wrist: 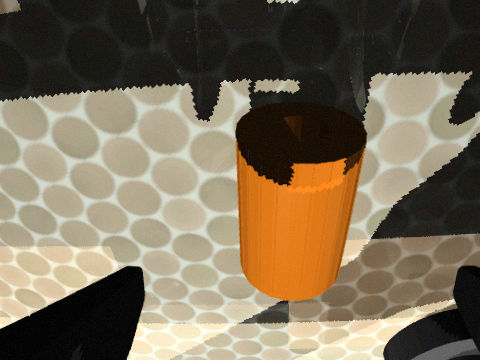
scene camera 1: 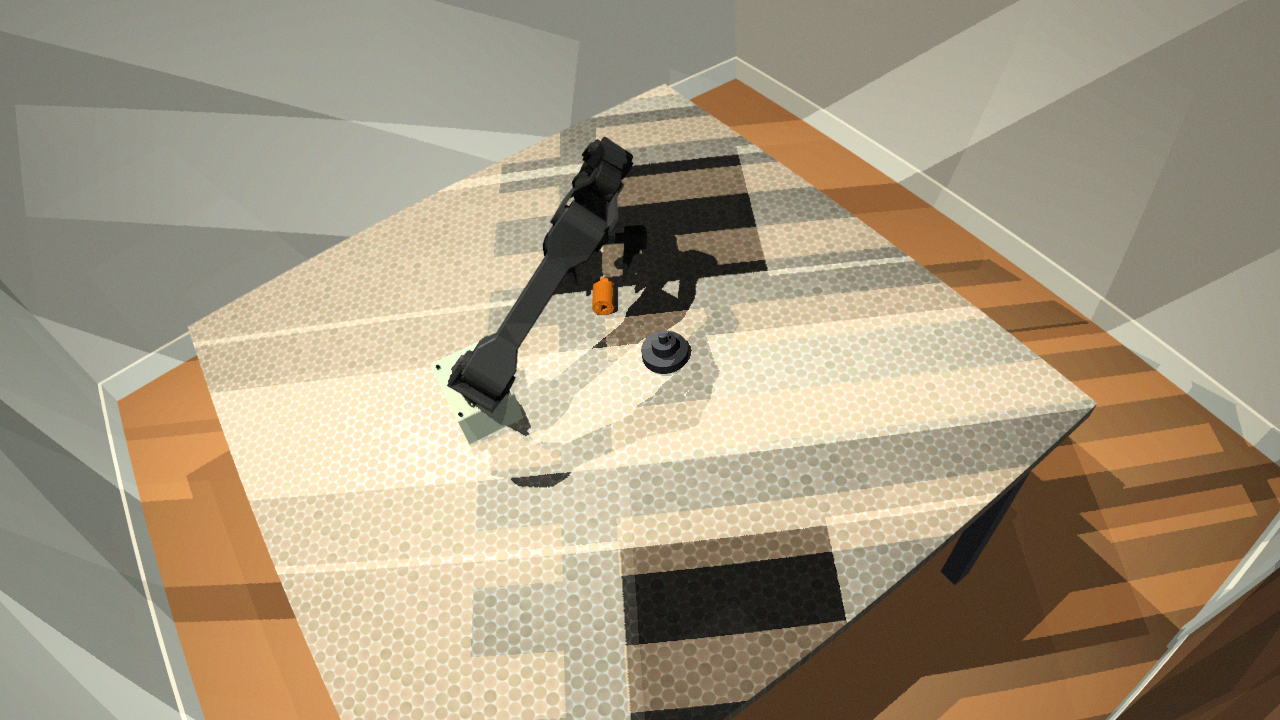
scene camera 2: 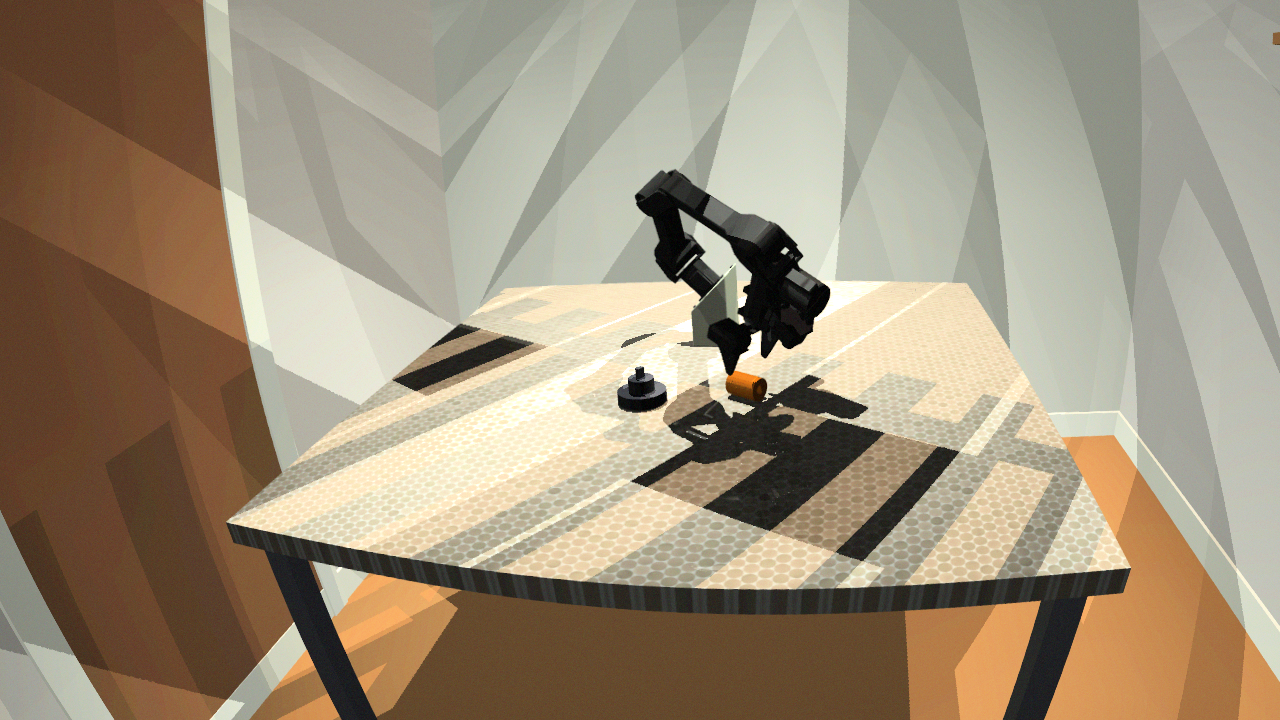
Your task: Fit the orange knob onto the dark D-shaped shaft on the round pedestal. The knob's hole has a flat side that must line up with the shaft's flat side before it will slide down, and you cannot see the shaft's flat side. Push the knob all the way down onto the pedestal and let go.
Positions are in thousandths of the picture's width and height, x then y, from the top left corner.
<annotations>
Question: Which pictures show my gripper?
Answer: The wrist view, scene camera 1 and scene camera 2: all of them.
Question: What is my gripper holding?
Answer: Nothing.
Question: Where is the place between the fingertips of my gripper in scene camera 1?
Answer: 469,392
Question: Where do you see a dark round pedestal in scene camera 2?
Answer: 501,545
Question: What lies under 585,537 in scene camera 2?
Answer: An orange knob.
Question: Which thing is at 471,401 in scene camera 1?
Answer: An orange knob.
</annotations>
